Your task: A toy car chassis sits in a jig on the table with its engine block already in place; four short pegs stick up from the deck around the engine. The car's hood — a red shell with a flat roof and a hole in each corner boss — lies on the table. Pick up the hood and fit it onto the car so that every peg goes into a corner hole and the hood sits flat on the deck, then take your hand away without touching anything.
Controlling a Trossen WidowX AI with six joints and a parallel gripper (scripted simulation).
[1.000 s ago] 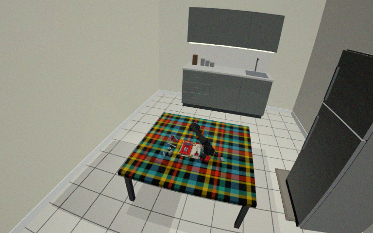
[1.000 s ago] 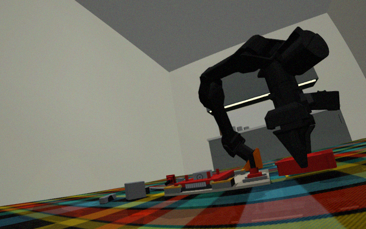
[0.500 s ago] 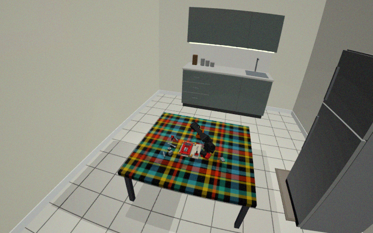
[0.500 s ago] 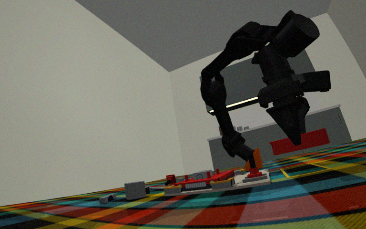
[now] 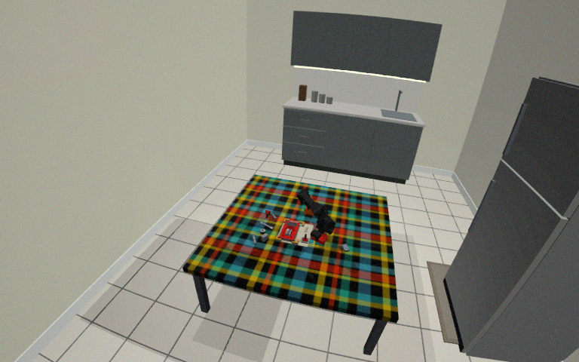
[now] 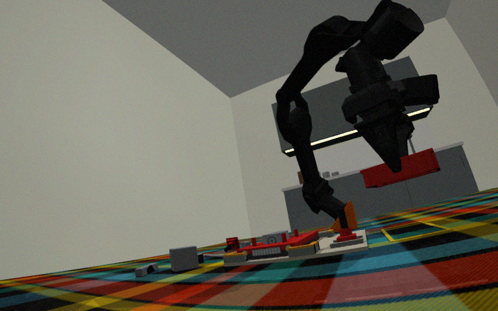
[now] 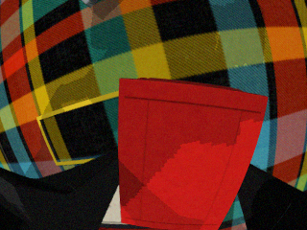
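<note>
Now: gripper tip 90 mm past the grey engine block, 210 mm to the left of it and 70 mm above it. From my gripper tip the other things lie so: white jig plate 120 mm behind, 190 mm to the right, 80 mm below; then red hood 10 mm above.
</note>
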